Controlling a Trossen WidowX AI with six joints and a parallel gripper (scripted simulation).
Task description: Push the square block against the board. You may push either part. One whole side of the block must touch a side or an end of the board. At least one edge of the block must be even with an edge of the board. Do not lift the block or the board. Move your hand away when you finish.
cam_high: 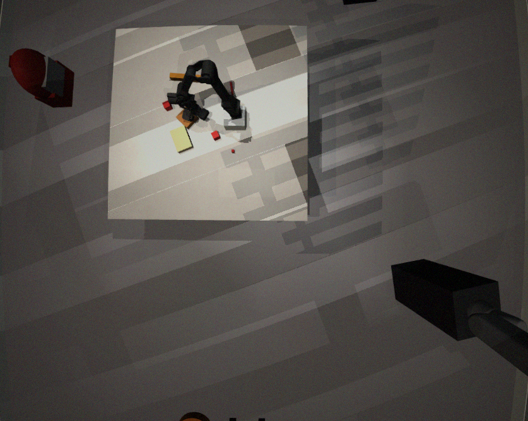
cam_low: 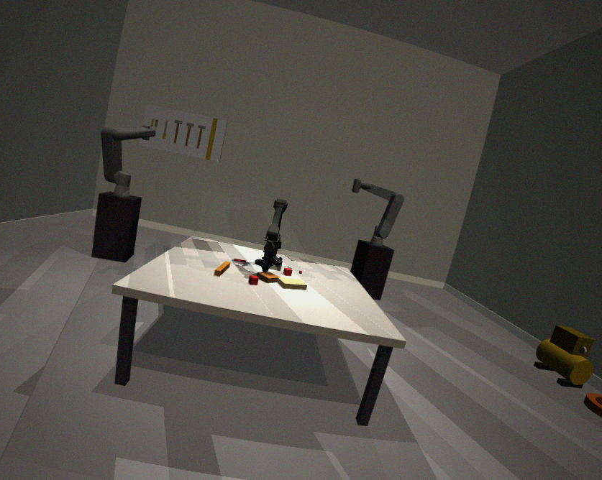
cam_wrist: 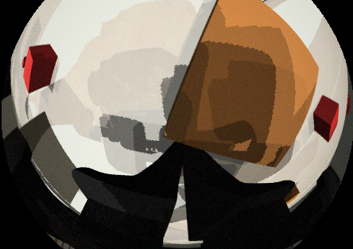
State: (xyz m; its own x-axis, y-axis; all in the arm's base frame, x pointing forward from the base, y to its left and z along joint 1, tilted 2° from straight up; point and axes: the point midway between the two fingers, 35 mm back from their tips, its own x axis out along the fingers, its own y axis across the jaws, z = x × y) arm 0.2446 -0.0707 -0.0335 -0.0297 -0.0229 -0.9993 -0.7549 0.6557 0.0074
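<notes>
The orange square block lies 70 mm ahead of my gripper tip, 10 mm to the left of it and 10 mm above it. Round my gripper tip: tan board 130 mm ahead, 140 mm to the left, 10 mm above; orange bar 30 mm ahead, 250 mm to the right, 10 mm above; thin red bar 240 mm behind, 130 mm to the right.
</notes>
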